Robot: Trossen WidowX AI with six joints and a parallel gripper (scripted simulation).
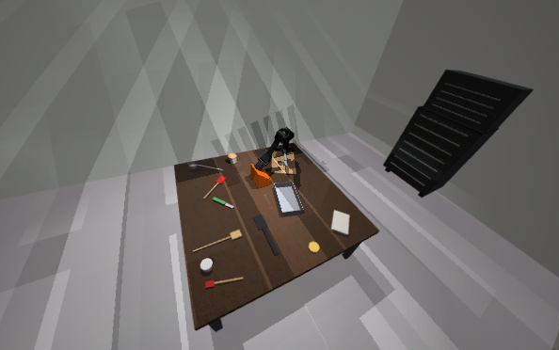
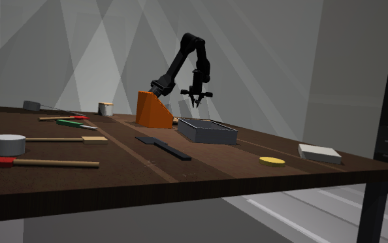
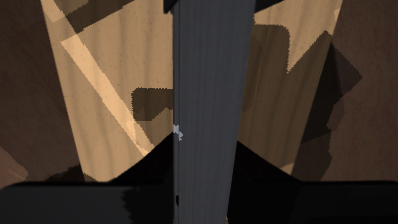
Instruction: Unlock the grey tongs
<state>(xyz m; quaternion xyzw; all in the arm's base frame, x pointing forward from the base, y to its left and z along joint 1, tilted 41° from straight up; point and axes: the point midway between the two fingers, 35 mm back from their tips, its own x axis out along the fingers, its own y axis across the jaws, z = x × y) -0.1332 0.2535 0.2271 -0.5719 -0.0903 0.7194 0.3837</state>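
Right now my gripper tip is 8 cm above the wooden board. From my gripper tip the other things lie so: black spatula 64 cm ahead, 49 cm to the right, 9 cm below; then white block 81 cm ahead, 5 cm to the left, 8 cm below; then roasting tin 45 cm ahead, 21 cm to the right, 7 cm below.
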